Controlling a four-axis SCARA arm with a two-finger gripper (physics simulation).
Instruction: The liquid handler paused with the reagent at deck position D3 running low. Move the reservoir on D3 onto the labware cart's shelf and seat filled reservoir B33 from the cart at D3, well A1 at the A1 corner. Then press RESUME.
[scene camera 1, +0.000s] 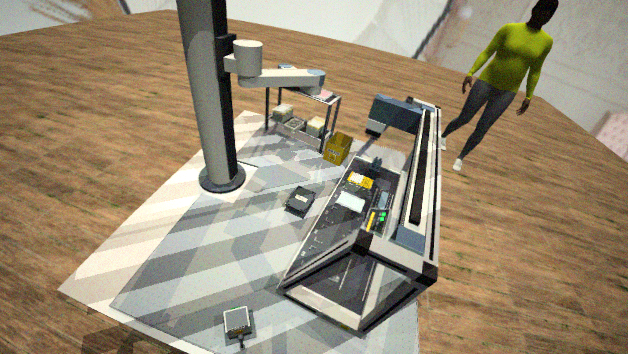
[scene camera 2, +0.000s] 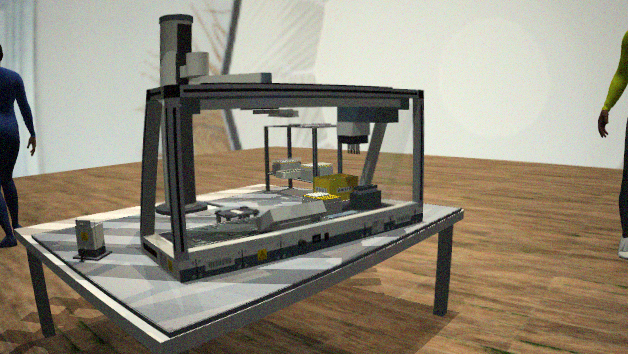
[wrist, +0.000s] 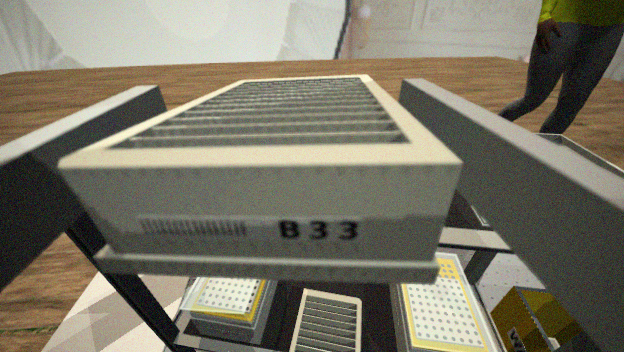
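Note:
My gripper is shut on the pale ribbed reservoir B33, its label facing the wrist camera and its body level between the fingers. In scene camera 2 the gripper hangs high beside the cart; in scene camera 1 the arm's end hides it. Another ribbed reservoir sits on the lower shelf of the cart, between two tip boxes. The liquid handler's deck carries a yellow rack and a white plate. Its panel shows green marks; RESUME and D3 lettering are unreadable.
A yellow waste box stands beside the cart. The liquid handler's frame and pipetting head rise around the deck. A dark device lies before it. A person stands beyond the table.

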